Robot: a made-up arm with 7 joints.
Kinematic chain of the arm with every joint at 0, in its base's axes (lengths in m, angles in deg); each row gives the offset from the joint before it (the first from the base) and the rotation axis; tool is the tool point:
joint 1: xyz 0 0 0.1 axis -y
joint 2: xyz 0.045 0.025 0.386 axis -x
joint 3: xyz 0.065 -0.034 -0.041 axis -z
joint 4: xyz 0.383 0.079 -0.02 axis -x
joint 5: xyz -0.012 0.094 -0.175 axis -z
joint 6: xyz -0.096 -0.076 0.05 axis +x
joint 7: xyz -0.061 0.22 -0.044 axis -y
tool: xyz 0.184 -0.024 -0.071
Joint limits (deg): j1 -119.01..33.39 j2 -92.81..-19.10 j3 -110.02..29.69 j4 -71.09..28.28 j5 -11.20..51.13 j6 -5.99..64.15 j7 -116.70..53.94
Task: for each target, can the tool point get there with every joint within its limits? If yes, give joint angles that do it. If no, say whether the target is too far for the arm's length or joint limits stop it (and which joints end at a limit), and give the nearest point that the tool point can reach.
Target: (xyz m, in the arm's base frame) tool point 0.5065 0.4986 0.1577
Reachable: yes | joints -19.38 -51.49 12.96 14.87 27.95 5.18 -70.11
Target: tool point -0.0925 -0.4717 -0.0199
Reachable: no: joint limits stop it (at a limit: joint 1, joint 2, joint 3, joint 4, joint 7) | nearest point -0.3458 -0.1862 0.2781 | short by 0.484 m
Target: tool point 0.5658 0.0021 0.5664
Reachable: yes | joints -72.97 -85.99 -86.22 -39.41 2.87 48.32 -47.64
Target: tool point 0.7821 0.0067 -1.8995
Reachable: no: too far | nearest point 0.4513 0.0583 -0.8084 | short by 1.141 m
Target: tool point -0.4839 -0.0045 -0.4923
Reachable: no: joint limits stop it (at a limit: joint 1, joint 2, joint 3, joint 4, joint 5) | nearest point -0.3269 0.0477 -0.4223 | short by 0.180 m
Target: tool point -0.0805 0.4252 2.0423
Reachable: no: too far | nearest point -0.0425 0.2117 1.1254 | short by 0.942 m
